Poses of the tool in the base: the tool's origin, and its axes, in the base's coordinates. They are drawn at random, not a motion.
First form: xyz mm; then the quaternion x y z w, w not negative.
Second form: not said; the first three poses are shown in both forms.
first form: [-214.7, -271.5, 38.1, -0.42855, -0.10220, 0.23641, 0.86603]
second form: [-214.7, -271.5, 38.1, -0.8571, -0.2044, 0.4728, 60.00]
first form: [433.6, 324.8, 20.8, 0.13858, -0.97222, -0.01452, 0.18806]
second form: [433.6, 324.8, 20.8, 0.1411, -0.9899, -0.0148, 158.32]
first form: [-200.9, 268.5, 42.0, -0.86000, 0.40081, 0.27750, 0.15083]
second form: [-200.9, 268.5, 42.0, -0.8700, 0.4054, 0.2807, 162.65]
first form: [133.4, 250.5, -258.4, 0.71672, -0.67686, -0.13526, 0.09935]
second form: [133.4, 250.5, -258.4, 0.7203, -0.6802, -0.1359, 168.60]
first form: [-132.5, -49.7, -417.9, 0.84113, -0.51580, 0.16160, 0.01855]
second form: [-132.5, -49.7, -417.9, 0.8413, -0.5159, 0.1616, 177.87]
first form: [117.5, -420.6, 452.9, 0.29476, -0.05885, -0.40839, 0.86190]
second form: [117.5, -420.6, 452.9, 0.5813, -0.1161, -0.8054, 60.94]
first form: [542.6, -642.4, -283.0, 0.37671, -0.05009, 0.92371, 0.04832]
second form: [542.6, -642.4, -283.0, 0.3772, -0.0501, 0.9248, 174.46]
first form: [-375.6, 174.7, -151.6, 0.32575, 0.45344, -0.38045, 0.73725]
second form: [-375.6, 174.7, -151.6, 0.4821, 0.6711, -0.5631, 85.00]
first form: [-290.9, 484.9, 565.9, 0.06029, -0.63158, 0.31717, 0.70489]
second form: [-290.9, 484.9, 565.9, 0.0850, -0.8904, 0.4472, 90.36]
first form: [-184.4, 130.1, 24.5, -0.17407, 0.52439, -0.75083, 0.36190]
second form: [-184.4, 130.1, 24.5, -0.1867, 0.5625, -0.8054, 137.57]
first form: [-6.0, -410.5, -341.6, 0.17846, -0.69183, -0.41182, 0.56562]
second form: [-6.0, -410.5, -341.6, 0.2164, -0.8389, -0.4994, 111.11]
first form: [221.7, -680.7, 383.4, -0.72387, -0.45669, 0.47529, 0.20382]
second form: [221.7, -680.7, 383.4, -0.7394, -0.4665, 0.4855, 156.48]
